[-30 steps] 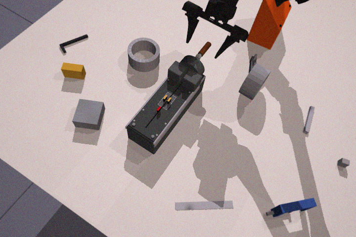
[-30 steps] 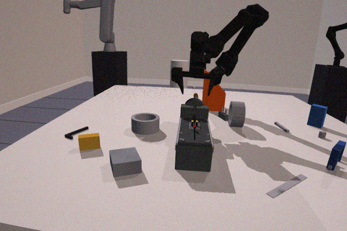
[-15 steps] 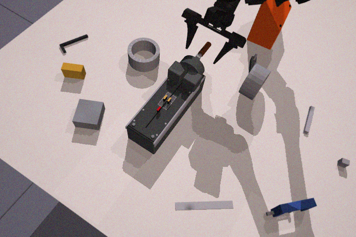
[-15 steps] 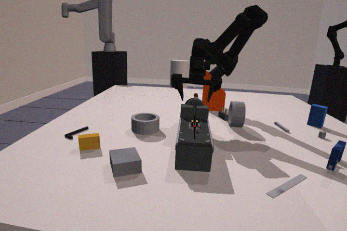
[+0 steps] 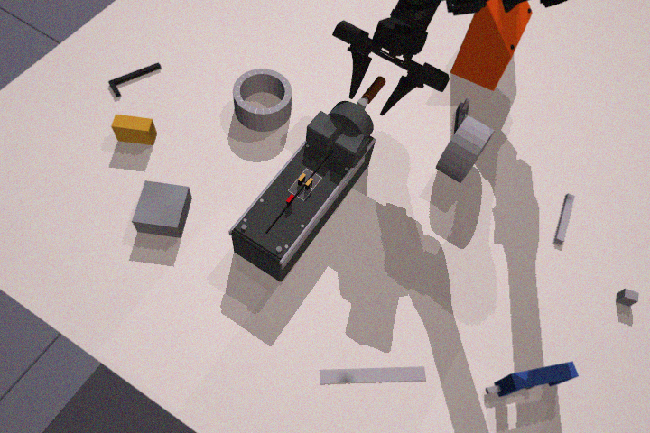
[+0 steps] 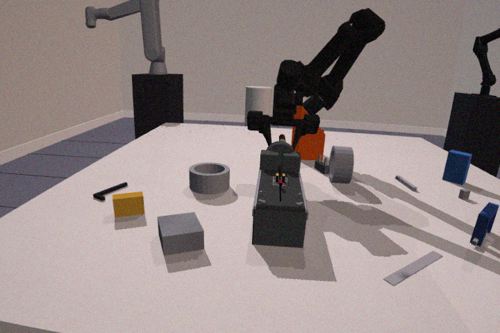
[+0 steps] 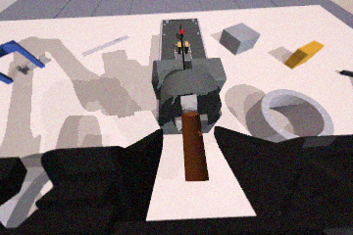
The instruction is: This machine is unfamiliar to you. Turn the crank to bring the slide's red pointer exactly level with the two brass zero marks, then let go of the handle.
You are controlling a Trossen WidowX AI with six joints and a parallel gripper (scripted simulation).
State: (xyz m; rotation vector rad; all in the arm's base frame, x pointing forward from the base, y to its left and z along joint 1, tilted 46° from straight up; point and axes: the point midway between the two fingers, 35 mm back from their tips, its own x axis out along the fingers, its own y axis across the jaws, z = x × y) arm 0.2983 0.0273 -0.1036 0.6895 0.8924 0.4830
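Right now my gripper tip is 20 mm past the crank handle and 20 mm below it. Round my gripper tip: red pointer (200 mm ahead, 10 mm to the left, 10 mm below); then grey cube (320 mm ahead, 150 mm to the right, 80 mm below); then yellow block (240 mm ahead, 290 mm to the right, 80 mm below).
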